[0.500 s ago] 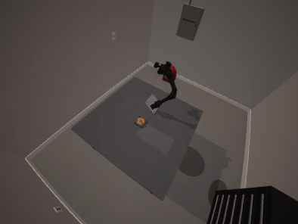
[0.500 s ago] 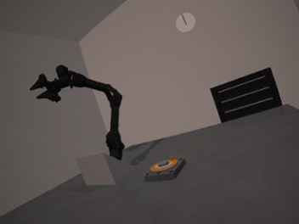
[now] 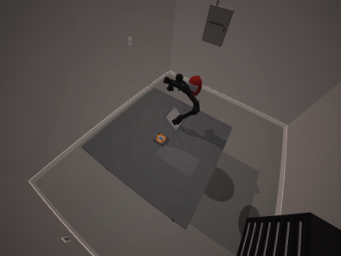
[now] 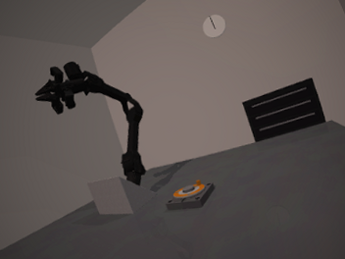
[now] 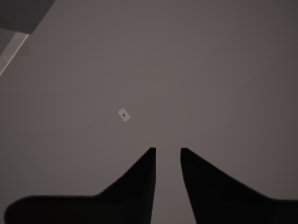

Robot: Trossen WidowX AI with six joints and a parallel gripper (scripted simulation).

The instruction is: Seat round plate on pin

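The grey square base lies 320 mm ahead of my gripper tip, 260 mm to the left of it and 490 mm below it.
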